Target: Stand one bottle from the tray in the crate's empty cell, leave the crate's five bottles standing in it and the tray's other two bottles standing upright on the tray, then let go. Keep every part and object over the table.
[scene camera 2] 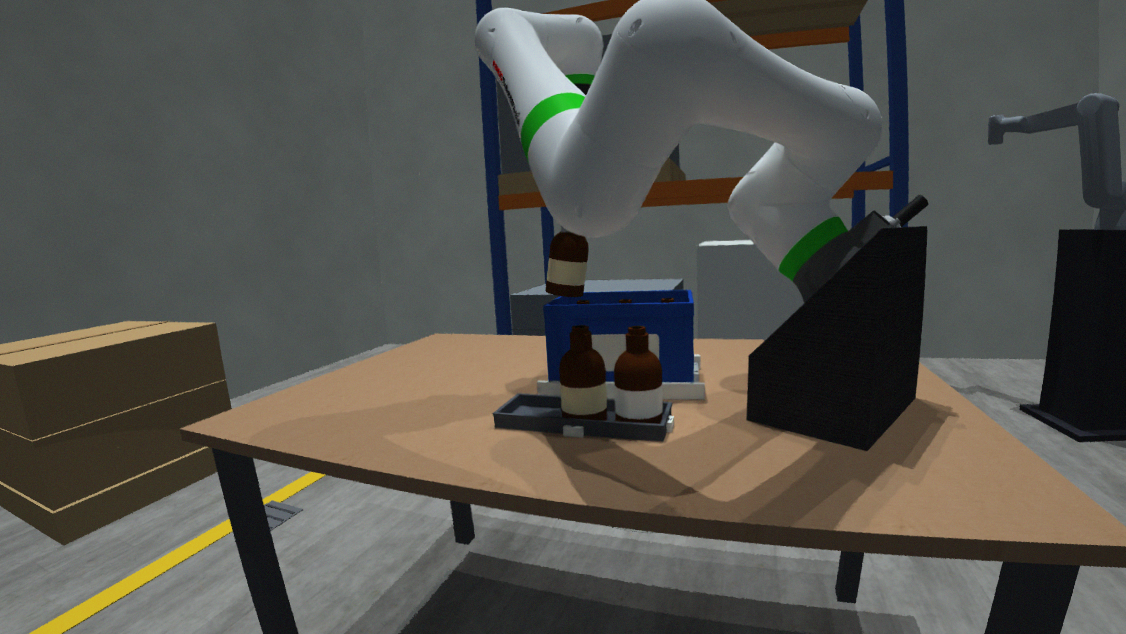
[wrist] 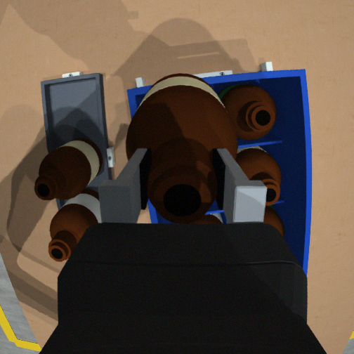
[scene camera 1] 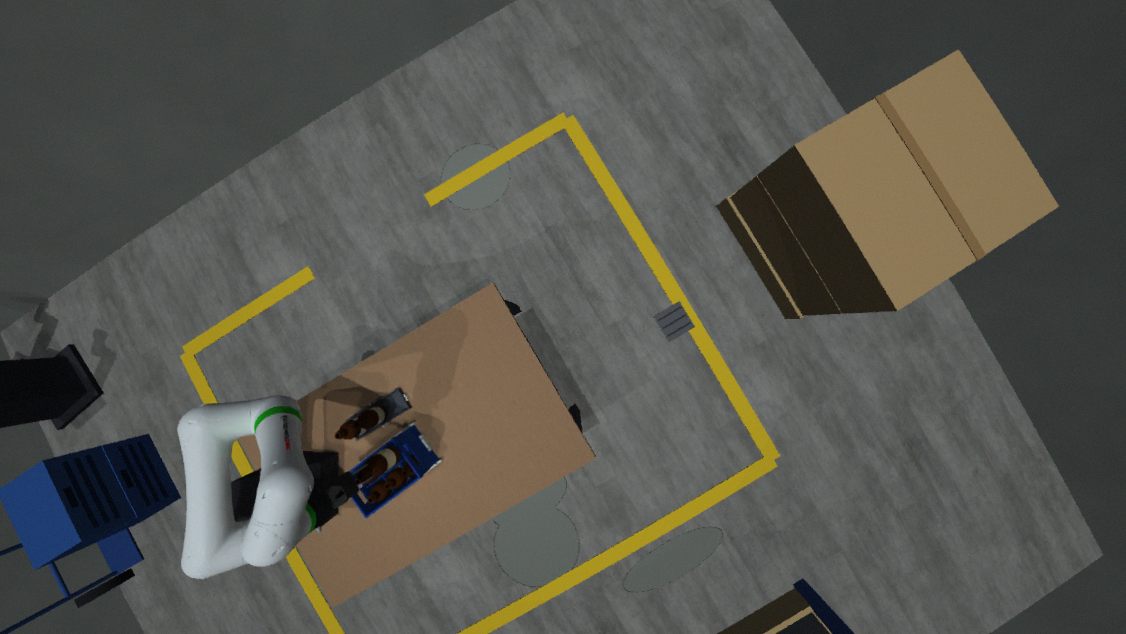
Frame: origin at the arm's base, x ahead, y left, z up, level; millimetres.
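Seen in the pictures: gripper, fingertip midpoint: [scene camera 1: 367, 471]; arm's base at its link origin: [scene camera 2: 847, 285].
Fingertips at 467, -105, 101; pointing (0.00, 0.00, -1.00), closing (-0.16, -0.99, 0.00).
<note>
Pixels of each thing's top centre, then the offset from my fingertips to it, as dx, dy, dz. "*": a spot on its surface instead. Level surfaces: height alone.
- brown bottle at its top centre: [scene camera 2: 566, 212] [scene camera 1: 362, 475] +8, -1, +38
- blue crate at its top centre: [scene camera 2: 622, 297] [scene camera 1: 379, 478] -86, -45, -133
- grey tray at a spot on its surface: [scene camera 2: 512, 421] * +69, +216, -295
- table at its surface level: dz -308
My gripper [wrist: 181, 166] is shut on a brown bottle [wrist: 182, 120] [scene camera 2: 567, 267] with a cream label, holding it by the neck. In the scene camera 2 view the bottle leans slightly, with its base near the rim height of the blue crate [scene camera 2: 677, 338] [wrist: 307, 150] [scene camera 1: 426, 444], over the crate's left end. The arm hides the fingers there. In the wrist view, crate bottles [wrist: 250, 112] [wrist: 260, 170] stand in cells; others are partly hidden, and the held bottle covers the near-left cells. Two bottles [scene camera 2: 583, 378] [scene camera 2: 638, 385] stand upright on the grey tray [scene camera 2: 512, 421] [wrist: 74, 107].
A black wedge-shaped stand [scene camera 2: 835, 370] is on the table [scene camera 2: 354, 409] [scene camera 1: 488, 378] to the right of the crate in the scene camera 2 view. Small white brackets [scene camera 2: 572, 431] [wrist: 111, 157] sit against the tray. Cardboard boxes [scene camera 2: 110, 393] [scene camera 1: 906, 181] stand beyond the table.
</note>
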